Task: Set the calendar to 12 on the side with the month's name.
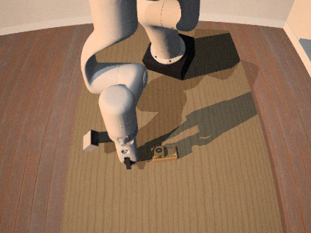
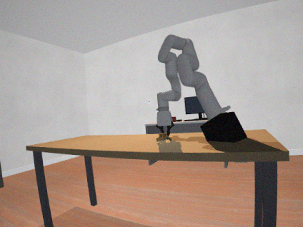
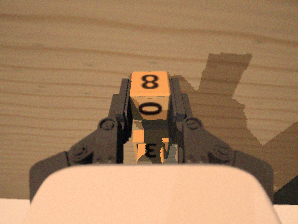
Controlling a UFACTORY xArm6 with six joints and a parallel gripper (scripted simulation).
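My gripper is now 90 mm to the right of the number cube. From my hand the other things lie so: tray (110 mm to the left, 20 mm below).
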